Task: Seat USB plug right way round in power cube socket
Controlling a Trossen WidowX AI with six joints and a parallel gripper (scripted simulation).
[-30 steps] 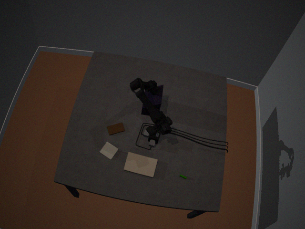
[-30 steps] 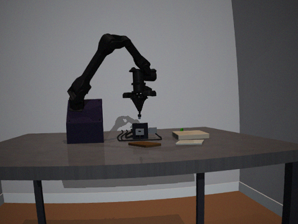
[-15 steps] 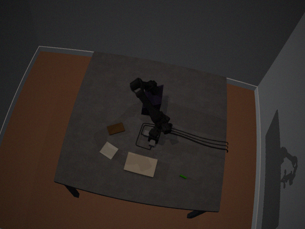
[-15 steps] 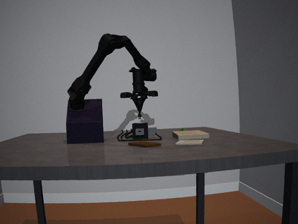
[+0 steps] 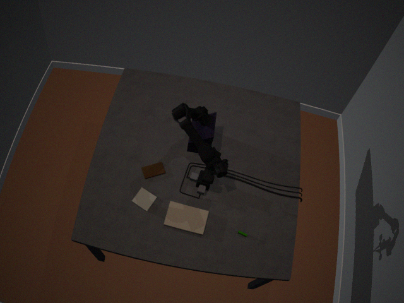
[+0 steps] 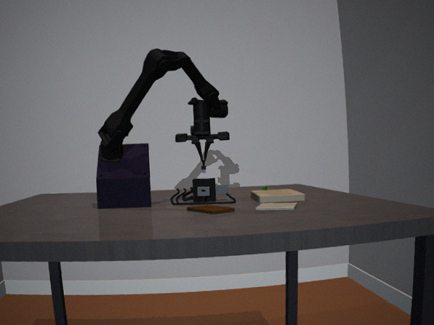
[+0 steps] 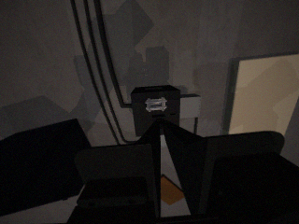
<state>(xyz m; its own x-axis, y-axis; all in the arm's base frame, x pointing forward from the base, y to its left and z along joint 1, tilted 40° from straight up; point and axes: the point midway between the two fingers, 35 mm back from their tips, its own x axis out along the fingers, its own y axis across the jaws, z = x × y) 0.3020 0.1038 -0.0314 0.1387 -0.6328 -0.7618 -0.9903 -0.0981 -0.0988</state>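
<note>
Now: gripper tip 2 cm above the dark USB plug. From my gripper tip the other things lie so: large beige slab (25 cm ahead, 5 cm to the right, 12 cm below); brown pad (2 cm ahead, 31 cm to the right, 13 cm below); light-rimmed socket (7 cm below).
</note>
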